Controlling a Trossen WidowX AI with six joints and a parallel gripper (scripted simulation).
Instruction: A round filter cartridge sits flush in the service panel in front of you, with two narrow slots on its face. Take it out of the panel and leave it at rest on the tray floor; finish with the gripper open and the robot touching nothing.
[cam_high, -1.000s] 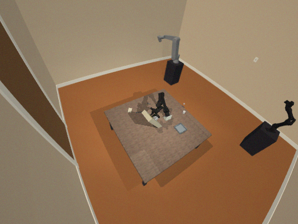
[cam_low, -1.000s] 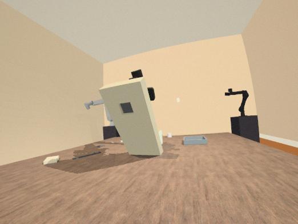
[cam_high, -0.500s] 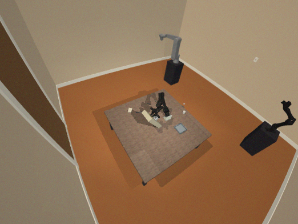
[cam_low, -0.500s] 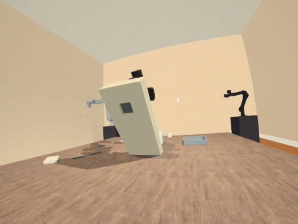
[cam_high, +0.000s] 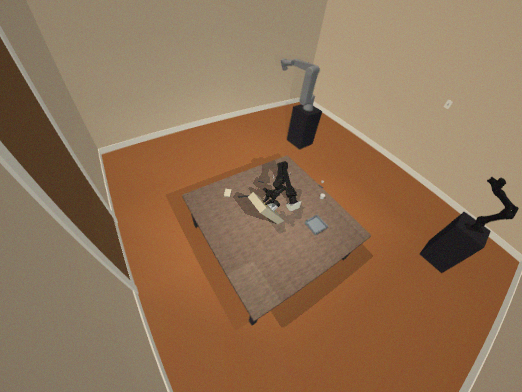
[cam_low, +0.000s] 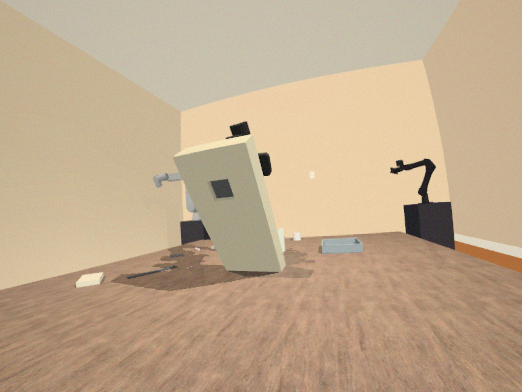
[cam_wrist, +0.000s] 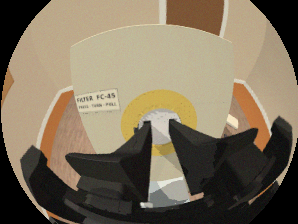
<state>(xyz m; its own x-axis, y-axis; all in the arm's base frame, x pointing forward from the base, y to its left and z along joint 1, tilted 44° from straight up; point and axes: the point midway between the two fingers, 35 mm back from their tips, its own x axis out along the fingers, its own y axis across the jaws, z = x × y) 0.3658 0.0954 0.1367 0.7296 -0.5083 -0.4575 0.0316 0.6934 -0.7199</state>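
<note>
Now: gripper tip 40 mm past the cream service panel and 80 mm above it. From my gripper tip the other things lie so: round filter cartridge (10 mm ahead, 10 mm below); then cream block (60 mm ahead, 460 mm to the right, 260 mm below); then grey tray (400 mm behind, 310 mm to the left, 260 mm below).
</note>
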